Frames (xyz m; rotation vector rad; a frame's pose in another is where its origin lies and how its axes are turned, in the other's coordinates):
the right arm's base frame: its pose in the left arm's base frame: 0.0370 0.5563 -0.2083 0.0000 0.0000 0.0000
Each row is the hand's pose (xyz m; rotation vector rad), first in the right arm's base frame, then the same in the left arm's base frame.
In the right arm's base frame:
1: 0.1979 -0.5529 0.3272 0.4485 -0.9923 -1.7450
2: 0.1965 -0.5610 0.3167 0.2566 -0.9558 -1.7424
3: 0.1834 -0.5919 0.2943 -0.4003 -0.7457 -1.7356
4: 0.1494 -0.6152 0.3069 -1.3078 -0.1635 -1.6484
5: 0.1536 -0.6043 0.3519 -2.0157 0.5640 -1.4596
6: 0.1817 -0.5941 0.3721 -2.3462 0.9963 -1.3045
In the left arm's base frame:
1: 0.2349 0.0034 0.1189 0.4485 -0.9923 -1.7450
2: 0.2335 -0.0047 0.1084 0.2566 -0.9558 -1.7424
3: 0.2204 -0.0356 0.0860 -0.4003 -0.7457 -1.7356
4: 0.1864 -0.0589 0.0986 -1.3078 -0.1635 -1.6484
5: 0.1906 -0.0480 0.1436 -2.0157 0.5640 -1.4596
6: 0.2187 -0.0378 0.1638 -2.3462 0.9963 -1.3045

